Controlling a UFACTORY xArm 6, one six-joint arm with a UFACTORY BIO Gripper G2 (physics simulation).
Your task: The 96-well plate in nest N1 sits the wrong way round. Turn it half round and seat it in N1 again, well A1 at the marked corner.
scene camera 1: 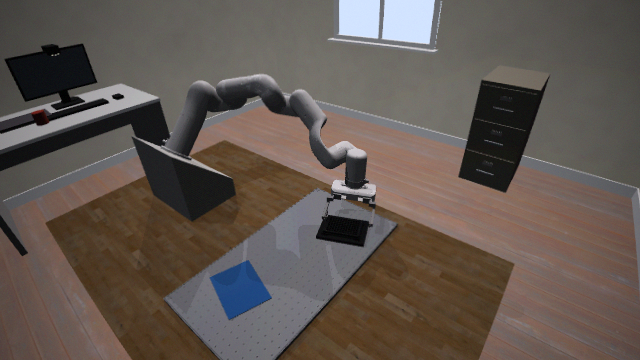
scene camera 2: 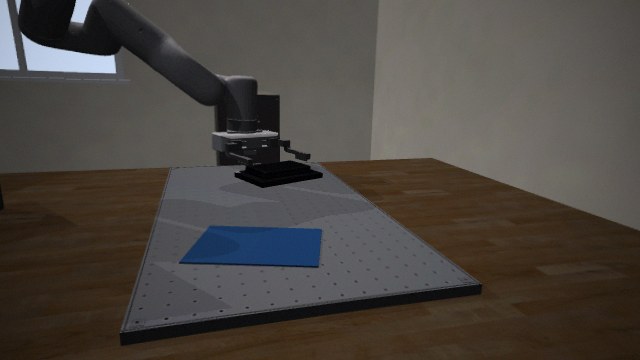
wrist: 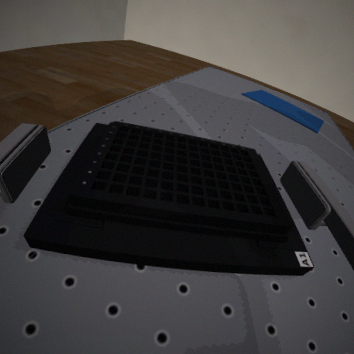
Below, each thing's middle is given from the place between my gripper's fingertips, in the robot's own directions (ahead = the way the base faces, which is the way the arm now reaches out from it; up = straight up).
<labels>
My hand is 2 cm above the black 96-well plate (scene camera 2: 285, 168), 1 cm to the left of it and 1 cm past it. The rest, counted from my hand: flat blue square (scene camera 2: 219, 245): 37 cm to the right, 16 cm behind, 4 cm below; then black nest N1 (wrist: 122, 242): 3 cm below, 1 cm to the right, 1 cm behind.
</labels>
